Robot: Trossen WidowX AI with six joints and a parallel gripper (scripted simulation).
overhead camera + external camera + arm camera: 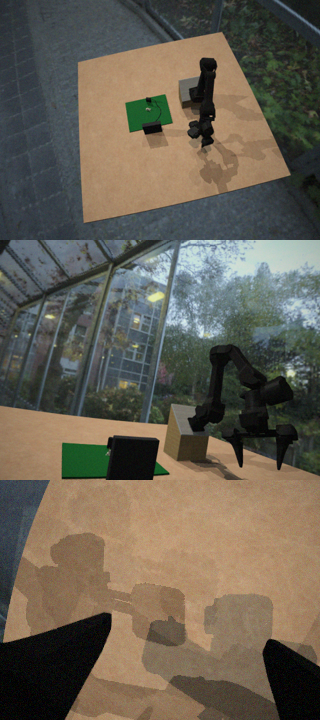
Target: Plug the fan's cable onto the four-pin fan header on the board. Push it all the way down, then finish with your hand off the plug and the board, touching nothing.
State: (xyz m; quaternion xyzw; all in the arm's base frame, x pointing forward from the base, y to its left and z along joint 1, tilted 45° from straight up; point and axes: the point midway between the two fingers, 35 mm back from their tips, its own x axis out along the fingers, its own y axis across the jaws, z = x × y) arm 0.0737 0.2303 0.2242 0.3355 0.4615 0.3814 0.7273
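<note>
Now: the black fan plug 230 mm ahead of my gripper tip, 430 mm to the right of it and 70 mm below it. From my gripper tip the other things lie so: green board: 250 mm ahead, 350 mm to the right, 110 mm below; black fan: 250 mm ahead, 200 mm to the right, 40 mm below; pale four-pin header: 250 mm ahead, 370 mm to the right, 100 mm below.
</note>
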